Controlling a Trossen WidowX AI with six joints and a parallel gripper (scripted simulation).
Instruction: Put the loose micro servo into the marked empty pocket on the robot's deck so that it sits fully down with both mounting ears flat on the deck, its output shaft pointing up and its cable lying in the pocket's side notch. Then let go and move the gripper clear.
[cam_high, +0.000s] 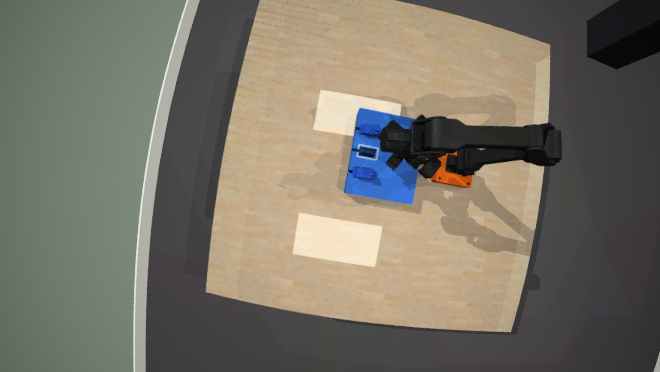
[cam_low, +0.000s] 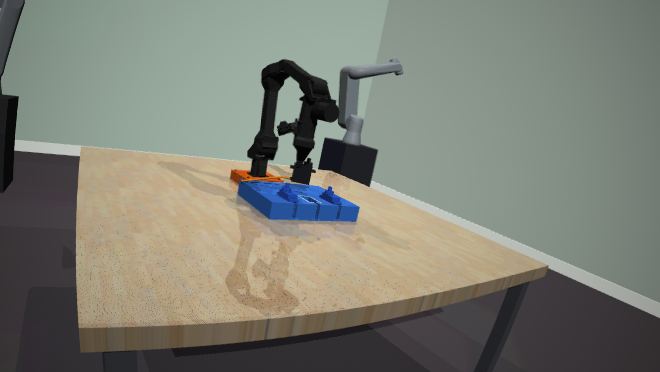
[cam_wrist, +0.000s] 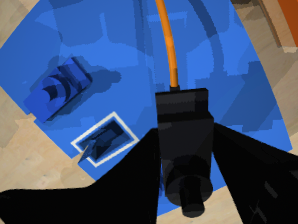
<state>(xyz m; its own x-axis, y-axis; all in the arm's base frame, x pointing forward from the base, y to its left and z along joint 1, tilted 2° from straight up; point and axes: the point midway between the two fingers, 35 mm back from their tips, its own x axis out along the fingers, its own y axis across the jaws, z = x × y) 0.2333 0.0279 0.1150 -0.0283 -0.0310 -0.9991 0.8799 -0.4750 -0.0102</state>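
Right now the blue deck is 100 mm below my gripper tip and 10 mm behind it.
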